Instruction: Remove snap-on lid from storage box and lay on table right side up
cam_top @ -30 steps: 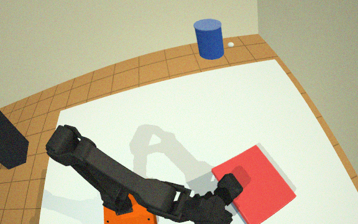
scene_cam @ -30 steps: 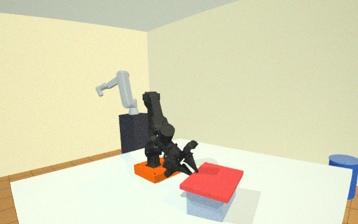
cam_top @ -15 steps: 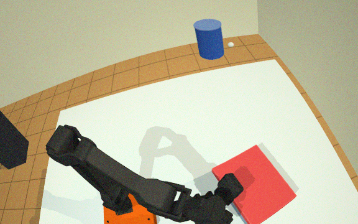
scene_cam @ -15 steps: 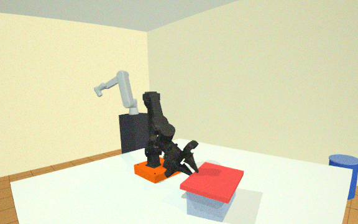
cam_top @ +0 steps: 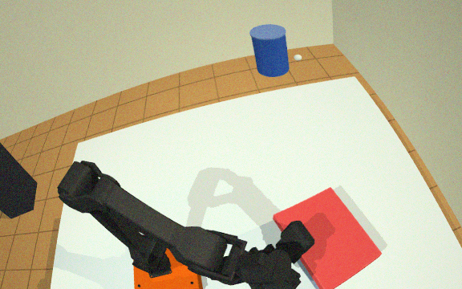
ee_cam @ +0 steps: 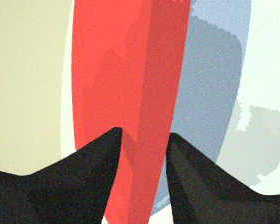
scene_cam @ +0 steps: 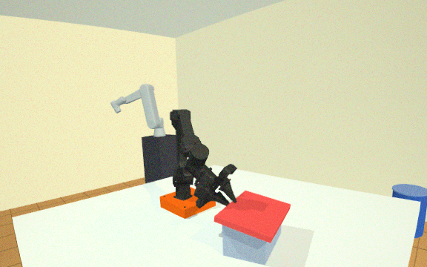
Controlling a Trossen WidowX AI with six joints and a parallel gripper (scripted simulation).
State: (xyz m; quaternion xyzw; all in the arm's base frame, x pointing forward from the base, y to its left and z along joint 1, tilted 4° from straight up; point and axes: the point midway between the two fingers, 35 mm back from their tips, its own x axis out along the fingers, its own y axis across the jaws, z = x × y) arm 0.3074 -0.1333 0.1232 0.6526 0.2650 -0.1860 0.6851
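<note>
Right now my gripper tip is 80 mm short of the red lid, 10 mm to the right of it and 10 mm above it. From my gripper tip the other things lie so: storage box: 70 mm below, 70 mm ahead, 10 mm to the left.
</note>
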